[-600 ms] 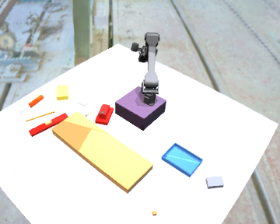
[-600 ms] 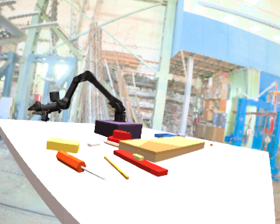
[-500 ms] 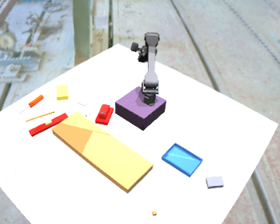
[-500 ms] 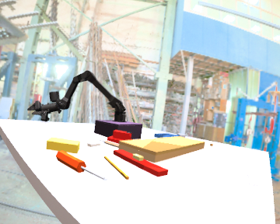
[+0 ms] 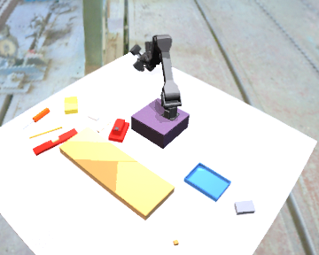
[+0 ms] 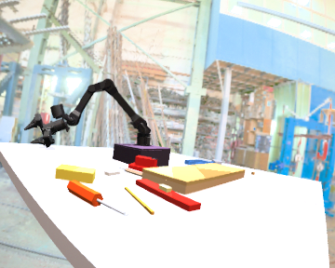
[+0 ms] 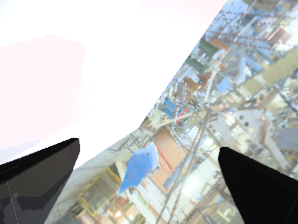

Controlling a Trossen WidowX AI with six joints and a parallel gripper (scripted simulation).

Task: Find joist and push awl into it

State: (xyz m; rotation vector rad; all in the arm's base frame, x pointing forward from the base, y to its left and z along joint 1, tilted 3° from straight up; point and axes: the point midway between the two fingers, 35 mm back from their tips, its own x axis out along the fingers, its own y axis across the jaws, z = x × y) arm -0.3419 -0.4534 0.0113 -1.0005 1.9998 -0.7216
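My gripper tip is now 530 mm short of the small white piece, 140 mm to the right of it and 50 mm above it. From my gripper tip the other things lie so: tan-handled pointed tool 520 mm ahead, 230 mm to the left, 50 mm below; then stud finder 550 mm ahead, 320 mm to the left, 10 mm below; then yellow block 550 mm ahead, 10 mm to the right, 40 mm below.
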